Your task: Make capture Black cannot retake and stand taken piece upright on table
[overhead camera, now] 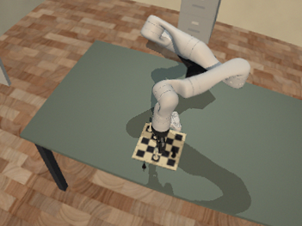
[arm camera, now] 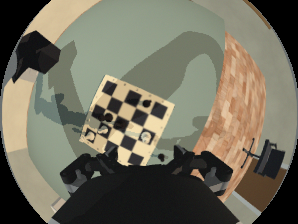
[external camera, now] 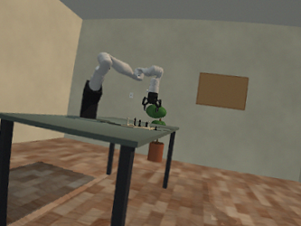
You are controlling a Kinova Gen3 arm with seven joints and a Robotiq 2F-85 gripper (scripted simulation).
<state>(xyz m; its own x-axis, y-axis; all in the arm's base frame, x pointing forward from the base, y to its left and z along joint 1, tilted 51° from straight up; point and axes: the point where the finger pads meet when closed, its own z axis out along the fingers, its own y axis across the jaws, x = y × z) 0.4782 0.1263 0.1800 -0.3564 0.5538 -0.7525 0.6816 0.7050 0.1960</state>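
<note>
The white piece lies 110 mm below my hand. Round my hand: black piece 120 mm below, 70 mm ahead, 40 mm to the right; white chess piece 140 mm behind, 100 mm below, 80 mm to the right; chessboard 130 mm below, 70 mm behind.
</note>
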